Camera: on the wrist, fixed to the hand. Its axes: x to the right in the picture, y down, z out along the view.
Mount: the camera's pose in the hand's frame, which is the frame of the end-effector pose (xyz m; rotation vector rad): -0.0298 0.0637 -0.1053 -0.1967 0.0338 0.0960
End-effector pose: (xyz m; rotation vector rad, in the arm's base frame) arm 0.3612 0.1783 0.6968 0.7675 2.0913 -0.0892
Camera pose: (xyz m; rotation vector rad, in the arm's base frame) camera 0.3331 0.2501 0.7972 0.7520 2.0548 0.1807
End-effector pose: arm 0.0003 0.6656 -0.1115 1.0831 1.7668 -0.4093
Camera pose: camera -0.0038 0.7580 -0.0250 1.0343 1.7367 -0.1554
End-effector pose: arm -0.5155 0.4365 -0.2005 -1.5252 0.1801 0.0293
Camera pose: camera -0.5637 0.3376 -0.2632 -1.7128 0.2841 0.1001
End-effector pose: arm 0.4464 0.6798 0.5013 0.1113 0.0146 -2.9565
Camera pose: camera 0.4950 0.6243 0.3984 0.1307 0.2952 -2.8382
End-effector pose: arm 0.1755 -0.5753 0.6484 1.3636 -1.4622 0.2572
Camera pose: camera 0.1727 -0.4591 0.6985 1.1282 -1.4857 0.1913
